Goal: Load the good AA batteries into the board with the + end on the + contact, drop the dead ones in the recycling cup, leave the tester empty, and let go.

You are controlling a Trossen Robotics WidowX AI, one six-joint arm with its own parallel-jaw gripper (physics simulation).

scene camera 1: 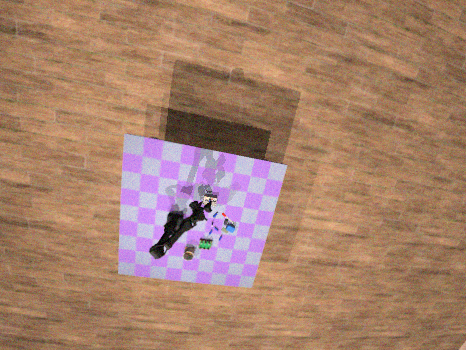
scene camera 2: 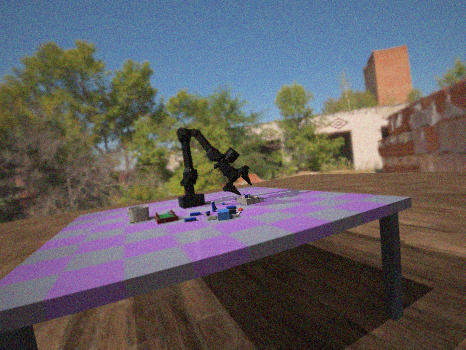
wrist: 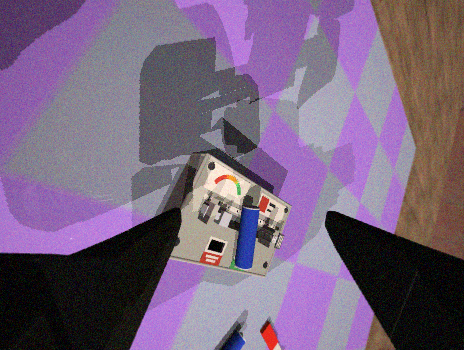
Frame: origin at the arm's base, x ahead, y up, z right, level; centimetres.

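Seen in the pictures: gripper, fingertip midpoint: (scene camera 1: 206, 201) (scene camera 2: 246, 190) (wrist: 253, 216); arm's base, link origin: (scene camera 1: 172, 223) (scene camera 2: 190, 195).
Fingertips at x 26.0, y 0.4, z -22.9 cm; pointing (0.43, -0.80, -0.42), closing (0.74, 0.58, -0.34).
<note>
Pixels of each thing's top centre, then the offset from my fingertips to it. Level surfaces: height alone.
- beige tester, top centre: (wrist: 252, 230) (scene camera 2: 247, 194) (scene camera 1: 209, 202) dx +2.4, dy -1.9, dz +1.1 cm
- green board, top centre: (scene camera 2: 165, 211) (scene camera 1: 204, 246) dx +2.7, dy -2.4, dz +44.1 cm
- recycling cup, top centre: (scene camera 2: 137, 207) (scene camera 1: 188, 256) dx -11.0, dy -0.2, dz +53.9 cm
- grey object, top centre: (scene camera 2: 222, 210) (scene camera 1: 230, 229) dx +23.2, dy -3.2, dz +25.5 cm
- white piece, top centre: (scene camera 1: 228, 218) dx +19.9, dy -5.4, dz +16.7 cm
- checkered table, surface height: dy -6.3 cm
My gripper (scene camera 2: 245, 188) (wrist: 253, 216) is open and empty above the beige tester (scene camera 1: 210, 198) (scene camera 2: 248, 200) (wrist: 192, 242), its fingers to either side of it in the wrist view. A blue battery (wrist: 246, 237) lies crosswise over the tester's contact row; whether it is tilted is unclear. A blue battery (scene camera 2: 213, 206) stands upright on the table. Other blue batteries (scene camera 1: 220, 238) (scene camera 2: 190, 219) (wrist: 233, 341) lie loose. The green board (scene camera 1: 205, 244) (scene camera 2: 166, 216) stands beside the recycling cup (scene camera 1: 189, 253) (scene camera 2: 138, 214); the contents of both are too small to tell. Battery polarity is not readable.
A blue and grey object (scene camera 1: 230, 228) (scene camera 2: 224, 214) stands beyond the loose batteries. A red and white piece (scene camera 1: 224, 215) (wrist: 269, 335) lies near the tester. The checkered table (scene camera 1: 145, 200) (scene camera 2: 160, 260) has its edge at the right of the wrist view.
</note>
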